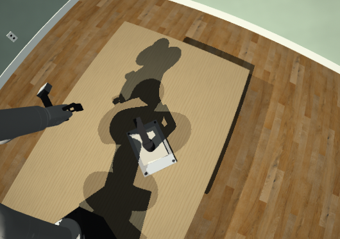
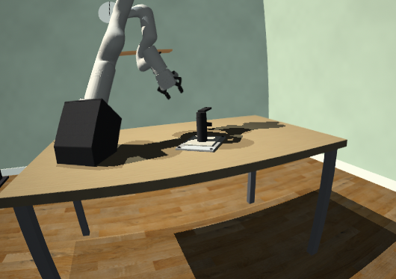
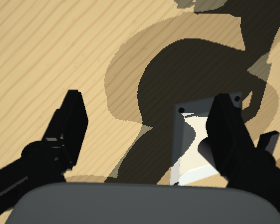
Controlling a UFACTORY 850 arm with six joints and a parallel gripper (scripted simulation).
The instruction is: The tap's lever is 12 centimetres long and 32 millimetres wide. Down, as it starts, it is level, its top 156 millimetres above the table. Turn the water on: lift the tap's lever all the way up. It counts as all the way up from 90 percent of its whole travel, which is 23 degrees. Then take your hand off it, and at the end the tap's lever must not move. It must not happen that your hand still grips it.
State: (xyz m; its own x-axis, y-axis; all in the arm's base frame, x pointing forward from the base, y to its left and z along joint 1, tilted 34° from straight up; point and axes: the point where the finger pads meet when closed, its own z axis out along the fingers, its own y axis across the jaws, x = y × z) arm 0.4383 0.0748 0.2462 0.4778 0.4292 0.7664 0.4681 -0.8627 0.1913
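Now: the tap lever 310 mm to the right of my hand, 70 mm below it and 20 mm ahead of it.
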